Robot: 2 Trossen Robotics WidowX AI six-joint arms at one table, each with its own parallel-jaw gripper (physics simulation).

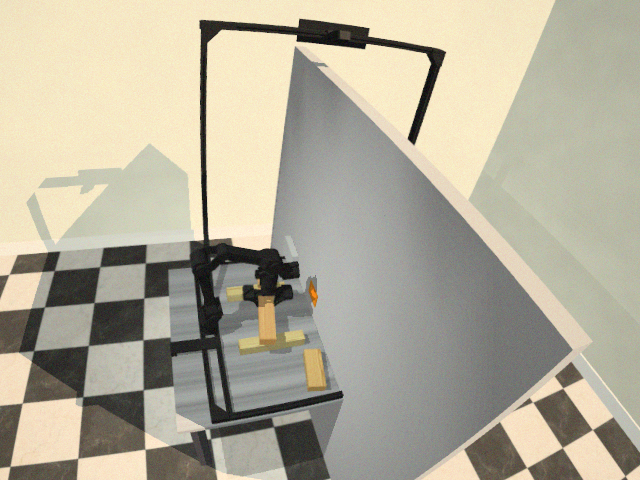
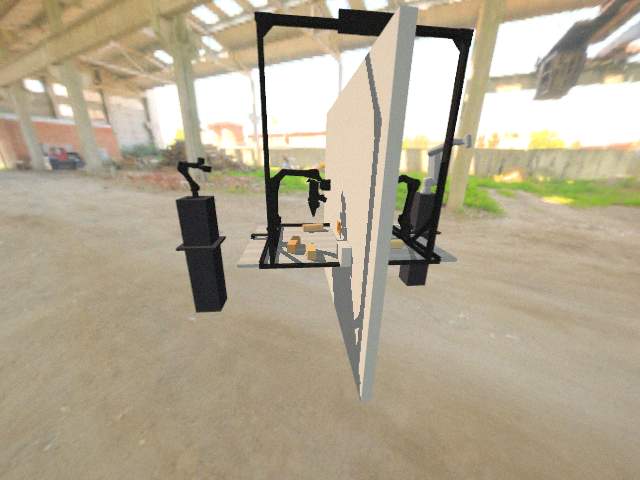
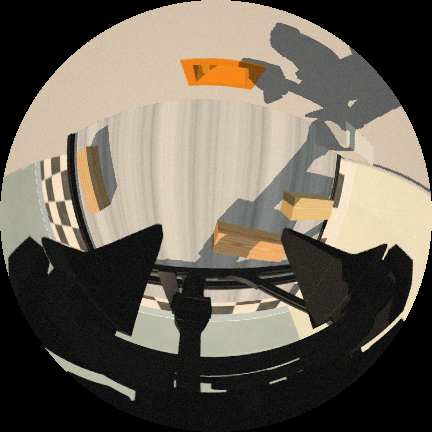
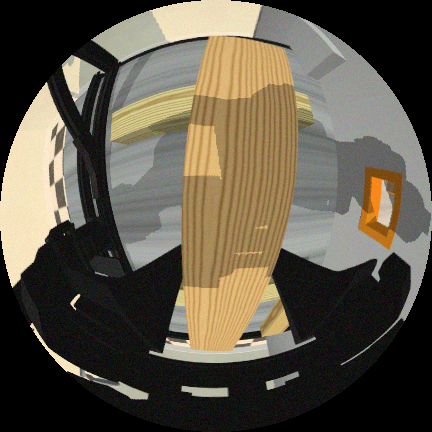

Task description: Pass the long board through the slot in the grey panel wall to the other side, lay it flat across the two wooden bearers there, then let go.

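Frame: origin at the left arm's base, x ahead, y left, z up, level; centimetres.
Seen in the pictures: left gripper, fingertip midpoint: (image 2: 312, 215) (image 3: 224, 232); right gripper, fingertip midpoint: (image 1: 265, 306) (image 4: 227, 250); left arm's base, origin of the base link: (image 3: 193, 281); right arm's base, origin of the base link: (image 1: 208, 328) (image 2: 404, 236) (image 4: 98, 233).
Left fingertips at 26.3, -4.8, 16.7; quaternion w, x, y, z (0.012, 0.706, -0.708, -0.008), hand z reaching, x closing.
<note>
Offsets run from my left fingertips to a thing's top centre, as dx, dy, dz. "spot": to the spot under its first point.
My right gripper (image 1: 267, 300) (image 4: 227, 250) is shut on one end of the long wooden board {+42.4, +3.1, -6.6} (image 1: 268, 325) (image 4: 238, 173). The board points away from the gripper, roughly parallel to the grey panel wall (image 1: 390, 286) (image 2: 351, 190), and its far end crosses over a pale beam (image 1: 294, 338) (image 4: 149, 112). The orange-framed slot {spot: +21.1, -2.5, -10.7} (image 1: 312, 291) (image 4: 381, 205) (image 3: 219, 72) (image 2: 338, 227) is to the side of the board. My left gripper (image 2: 314, 207) (image 3: 224, 232) is open and empty, hanging above the other side's table. Two wooden bearers {-12.2, -8.3, -13.7} (image 3: 247, 241) {-2.7, -21.0, -13.6} (image 3: 306, 205) (image 2: 292, 245) (image 2: 310, 251) lie there.
A second pale beam {+43.3, -10.8, -14.2} (image 1: 234, 292) lies under the right arm. A loose short plank {+29.3, +30.2, -14.8} (image 1: 314, 369) lies near the table's front by the wall. On the left arm's side a third wooden block {+2.3, +29.7, -14.2} (image 3: 92, 179) (image 2: 313, 227) lies near the far table edge. A black frame (image 1: 205, 143) surrounds the tables.
</note>
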